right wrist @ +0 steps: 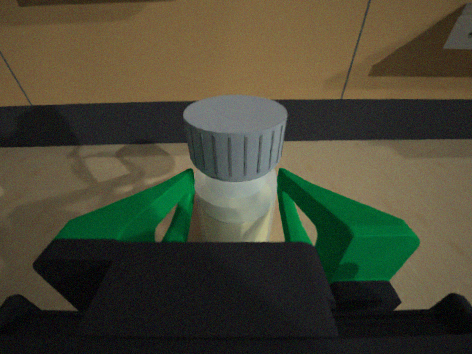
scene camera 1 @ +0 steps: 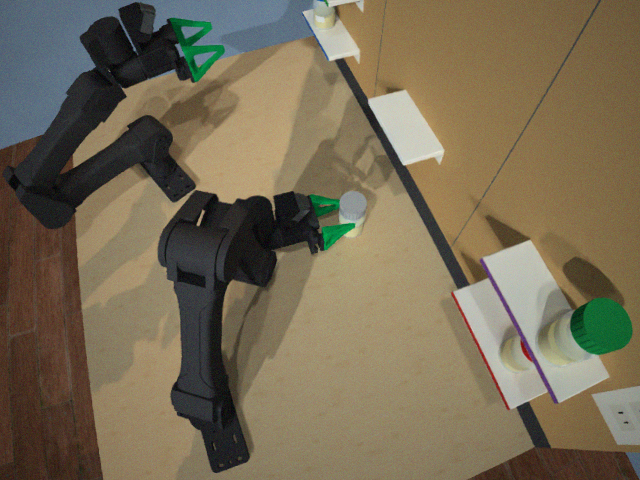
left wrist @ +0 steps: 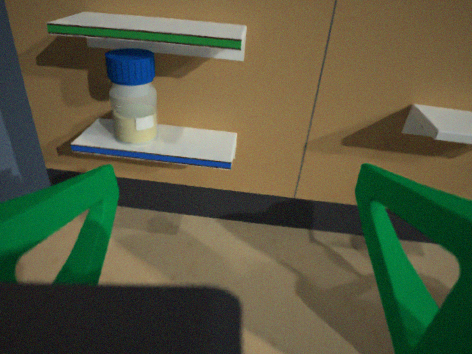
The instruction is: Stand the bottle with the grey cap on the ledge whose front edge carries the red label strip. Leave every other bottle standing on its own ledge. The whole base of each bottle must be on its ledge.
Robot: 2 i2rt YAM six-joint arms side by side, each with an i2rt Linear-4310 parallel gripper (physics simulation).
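Where they show: left gripper, fingertip midpoint: (scene camera 1: 217, 36) (left wrist: 236, 178); right gripper, fingertip midpoint: (right wrist: 235, 176) (scene camera 1: 350, 213); left arm's base, origin of the base link: (scene camera 1: 164, 170); right arm's base, origin of the base link: (scene camera 1: 217, 413).
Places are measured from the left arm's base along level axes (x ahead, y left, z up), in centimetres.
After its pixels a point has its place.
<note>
The bottle with the grey cap (scene camera 1: 353, 205) @(x 21.8, y -43.3, z 10.5 cm) (right wrist: 236, 145) @(x 19.8, y -41.7, z 9.9 cm) is upright on the table top. My right gripper (scene camera 1: 346, 214) @(x 21.9, y -42.7, z 6.3 cm) (right wrist: 235, 176) @(x 21.9, y -42.7, z 6.3 cm) has a finger against each side of the bottle, just below the cap, and is shut on it. The ledge with the red label strip (scene camera 1: 476, 304) @(x 20.9, y -72.4, z 16.0 cm) is low on the wall at the lower right of scene camera 1. A red-capped bottle (scene camera 1: 513, 354) @(x 16.4, y -80.7, z 21.3 cm) stands on it, partly hidden by the purple-strip ledge (scene camera 1: 522, 268) @(x 22.6, y -73.1, z 30.0 cm) above. My left gripper (scene camera 1: 217, 35) @(x 21.3, y -5.4, z 29.5 cm) (left wrist: 236, 178) @(x 21.3, y -5.4, z 29.5 cm) is open and empty, above the table's far left part.
A large green-capped bottle (scene camera 1: 601, 326) @(x 16.5, y -81.9, z 40.5 cm) stands on the purple-strip ledge. A blue-capped bottle (left wrist: 134, 107) @(x 49.1, y -2.7, z 21.1 cm) stands on the blue-strip ledge (scene camera 1: 338, 45) @(x 48.3, y -11.5, z 16.0 cm) (left wrist: 200, 145) @(x 48.0, y -10.4, z 16.0 cm), beneath the green-strip ledge (left wrist: 165, 27) @(x 48.5, y -6.5, z 30.0 cm). A bare white ledge (scene camera 1: 405, 126) @(x 34.7, y -42.8, z 23.0 cm) (left wrist: 455, 125) @(x 35.6, y -36.9, z 23.0 cm) sticks out mid-wall.
</note>
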